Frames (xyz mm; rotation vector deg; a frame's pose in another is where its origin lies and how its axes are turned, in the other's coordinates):
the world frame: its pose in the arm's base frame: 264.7 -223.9 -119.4 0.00 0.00 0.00
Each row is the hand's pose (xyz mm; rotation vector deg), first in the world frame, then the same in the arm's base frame.
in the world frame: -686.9 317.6 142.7 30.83 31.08 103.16
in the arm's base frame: -422.2 93.7 23.3 30.83 31.08 103.16
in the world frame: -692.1 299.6 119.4 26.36 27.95 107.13
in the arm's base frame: -427.4 75.7 0.0 26.36 27.95 107.13
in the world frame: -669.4 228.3 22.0 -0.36 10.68 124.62
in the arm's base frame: -404.7 4.4 -97.4 -0.36 10.68 124.62
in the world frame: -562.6 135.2 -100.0 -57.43 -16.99 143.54
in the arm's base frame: -297.9 -88.7 -219.4 -57.43 -16.99 143.54
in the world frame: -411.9 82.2 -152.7 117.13 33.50 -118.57
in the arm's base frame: -147.2 -141.7 -272.1 117.13 33.50 -118.57
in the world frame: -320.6 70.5 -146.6 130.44 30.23 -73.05
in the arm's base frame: -55.9 -153.4 -266.0 130.44 30.23 -73.05
